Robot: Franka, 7 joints.
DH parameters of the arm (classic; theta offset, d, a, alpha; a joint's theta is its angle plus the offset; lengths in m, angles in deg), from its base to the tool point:
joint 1: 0 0.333 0 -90
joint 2: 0 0 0 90
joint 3: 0 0.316 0.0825 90
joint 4: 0 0 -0.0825 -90
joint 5: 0 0.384 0 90
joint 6: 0 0 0.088 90
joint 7: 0 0.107 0 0
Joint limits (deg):
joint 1: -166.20..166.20
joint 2: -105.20..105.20
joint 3: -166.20..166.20
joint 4: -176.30..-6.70
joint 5: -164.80..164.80
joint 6: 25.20..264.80
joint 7: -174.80..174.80
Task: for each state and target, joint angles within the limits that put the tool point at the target. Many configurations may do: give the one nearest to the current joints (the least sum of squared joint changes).
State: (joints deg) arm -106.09 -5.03 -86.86 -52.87 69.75 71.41 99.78
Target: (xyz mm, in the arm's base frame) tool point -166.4 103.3 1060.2
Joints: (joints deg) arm -111.45 -16.59 -78.49 -26.88 76.59 62.43 99.78
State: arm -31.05 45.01 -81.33 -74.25 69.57 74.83 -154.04
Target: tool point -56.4 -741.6 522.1
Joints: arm -55.90 56.07 -81.23 -62.53 75.34 94.97 -154.04
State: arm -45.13 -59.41 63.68 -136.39 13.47 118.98 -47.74
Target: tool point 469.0 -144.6 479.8
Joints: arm -74.37 -25.56 53.02 -130.90 13.17 129.14 -47.74
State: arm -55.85 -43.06 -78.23 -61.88 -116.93 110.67 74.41
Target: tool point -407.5 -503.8 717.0
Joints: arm -12.36 -41.43 -81.55 -83.45 -115.96 117.39 74.41
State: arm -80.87 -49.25 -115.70 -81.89 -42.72 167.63 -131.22
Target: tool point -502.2 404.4 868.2
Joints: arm -75.80 -36.51 -109.06 -50.85 -38.94 165.09 -131.22
